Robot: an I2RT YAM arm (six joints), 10 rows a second.
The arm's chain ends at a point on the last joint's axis. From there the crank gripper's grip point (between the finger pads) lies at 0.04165 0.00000 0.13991 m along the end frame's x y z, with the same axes.
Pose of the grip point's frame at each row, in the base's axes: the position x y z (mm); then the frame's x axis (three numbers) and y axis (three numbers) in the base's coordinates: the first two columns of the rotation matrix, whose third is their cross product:
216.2 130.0 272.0 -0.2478 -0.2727 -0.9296 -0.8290 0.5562 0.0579
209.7 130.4 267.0 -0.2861 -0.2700 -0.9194 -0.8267 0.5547 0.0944
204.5 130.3 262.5 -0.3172 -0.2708 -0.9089 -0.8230 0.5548 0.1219
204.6 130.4 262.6 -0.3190 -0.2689 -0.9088 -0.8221 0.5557 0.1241
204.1 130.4 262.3 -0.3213 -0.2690 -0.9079 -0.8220 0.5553 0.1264
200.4 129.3 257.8 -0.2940 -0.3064 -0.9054 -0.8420 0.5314 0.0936
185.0 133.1 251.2 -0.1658 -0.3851 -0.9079 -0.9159 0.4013 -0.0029
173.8 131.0 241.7 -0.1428 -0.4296 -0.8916 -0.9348 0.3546 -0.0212
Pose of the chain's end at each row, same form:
156.4 31.5 361.6 -0.2478 -0.2727 -0.9296 -0.8290 0.5562 0.0579
153.8 31.5 358.7 -0.2861 -0.2700 -0.9194 -0.8267 0.5547 0.0944
151.8 31.5 356.2 -0.3172 -0.2708 -0.9089 -0.8230 0.5548 0.1219
151.9 31.5 356.2 -0.3190 -0.2689 -0.9088 -0.8221 0.5557 0.1241
151.7 31.5 356.0 -0.3213 -0.2690 -0.9079 -0.8220 0.5553 0.1264
149.3 31.6 353.5 -0.2940 -0.3064 -0.9054 -0.8420 0.5314 0.0936
140.8 32.9 347.7 -0.1658 -0.3851 -0.9079 -0.9159 0.4013 -0.0029
134.2 32.7 342.1 -0.1428 -0.4296 -0.8916 -0.9348 0.3546 -0.0212

